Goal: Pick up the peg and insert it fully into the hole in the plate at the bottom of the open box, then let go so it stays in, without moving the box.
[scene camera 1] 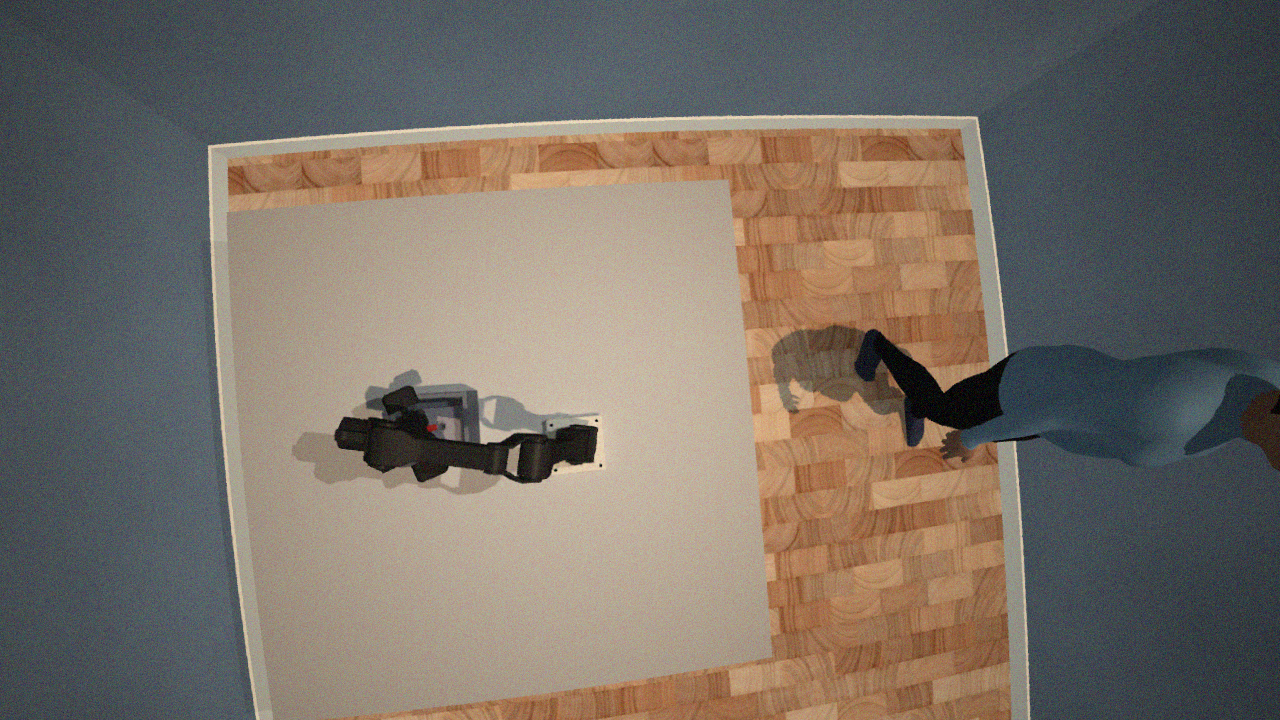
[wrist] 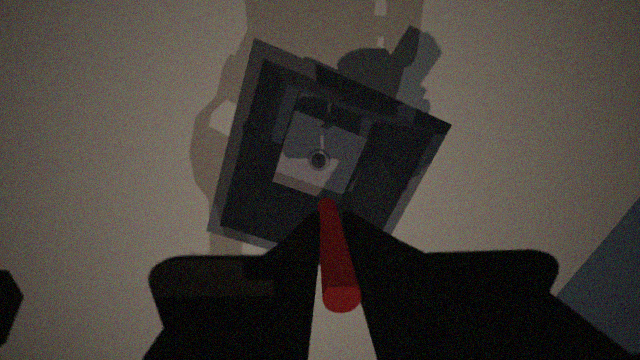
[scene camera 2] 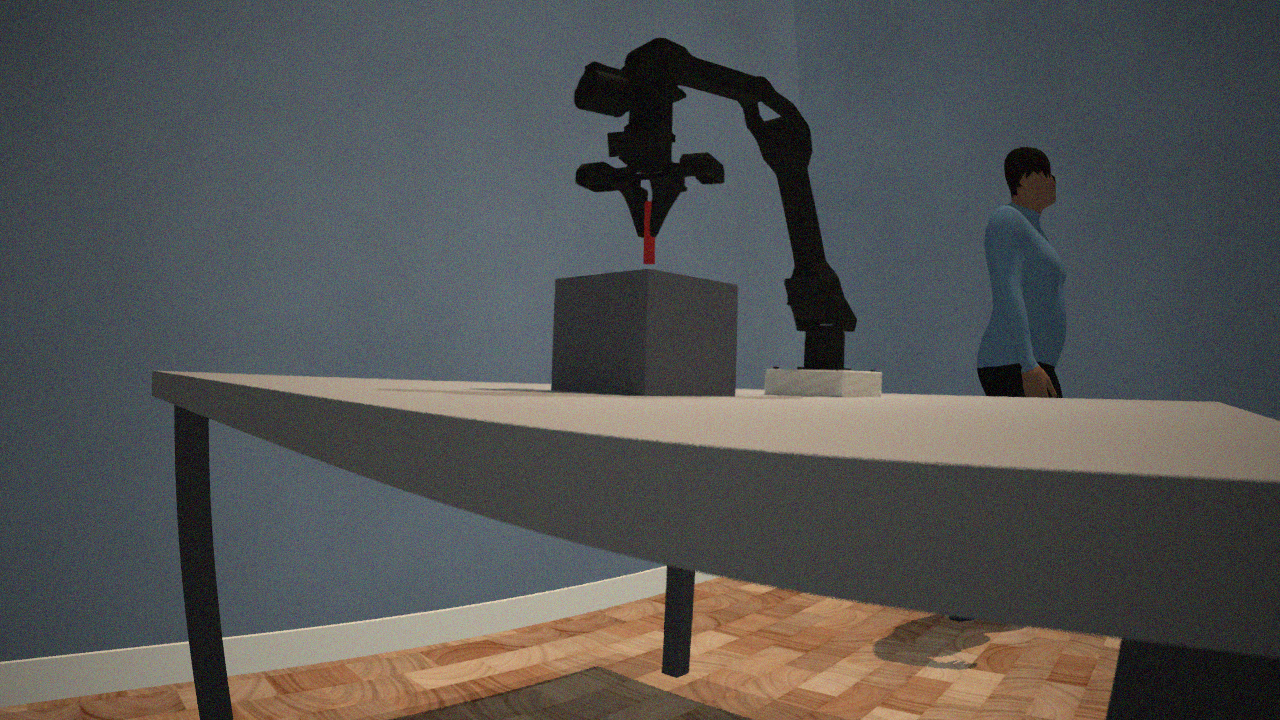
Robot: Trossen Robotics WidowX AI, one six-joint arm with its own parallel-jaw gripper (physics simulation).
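Note:
My gripper is shut on the red peg and holds it near upright, its lower end a little above the rim level of the box in the scene camera 2 view. The dark grey open box stands on the table under the gripper. In the wrist view the light plate lies at the box's bottom, with a round dark hole near its middle. The peg's far end shows below the hole in that view. In the scene camera 1 view the arm hides the fingertips and part of the box.
The pale table carries the box and the arm's white base plate. The box's walls rise around the plate. A person in a blue top stands beyond the table. Arm shadows fall across the box and plate.

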